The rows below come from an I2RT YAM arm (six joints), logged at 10 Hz.
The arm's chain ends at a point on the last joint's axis. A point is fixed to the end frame.
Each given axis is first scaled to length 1.
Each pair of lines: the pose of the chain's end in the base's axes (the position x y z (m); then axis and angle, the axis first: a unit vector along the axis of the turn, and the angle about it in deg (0 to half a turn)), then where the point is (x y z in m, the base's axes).
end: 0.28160 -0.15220 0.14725 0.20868 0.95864 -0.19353 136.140
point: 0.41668 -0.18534 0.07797
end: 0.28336 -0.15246 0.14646 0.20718 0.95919 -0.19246 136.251
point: 0.41837 -0.18510 0.07682
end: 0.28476 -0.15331 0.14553 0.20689 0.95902 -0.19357 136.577
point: 0.41932 -0.18621 0.07513
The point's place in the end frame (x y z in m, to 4 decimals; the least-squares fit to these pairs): -0.0434 0.0482 0.1412
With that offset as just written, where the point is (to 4 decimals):
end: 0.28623 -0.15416 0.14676 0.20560 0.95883 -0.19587 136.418
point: 0.4209 -0.1873 0.0767
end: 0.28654 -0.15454 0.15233 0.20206 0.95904 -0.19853 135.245
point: 0.4227 -0.1873 0.0850
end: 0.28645 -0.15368 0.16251 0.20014 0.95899 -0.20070 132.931
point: 0.4253 -0.1860 0.1008
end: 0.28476 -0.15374 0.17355 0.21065 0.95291 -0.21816 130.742
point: 0.4251 -0.1911 0.1183
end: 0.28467 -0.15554 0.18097 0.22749 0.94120 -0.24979 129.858
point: 0.4238 -0.2024 0.1302
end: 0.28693 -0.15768 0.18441 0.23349 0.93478 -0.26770 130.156
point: 0.4246 -0.2095 0.1342
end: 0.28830 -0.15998 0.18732 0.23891 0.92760 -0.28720 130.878
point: 0.4237 -0.2171 0.1370
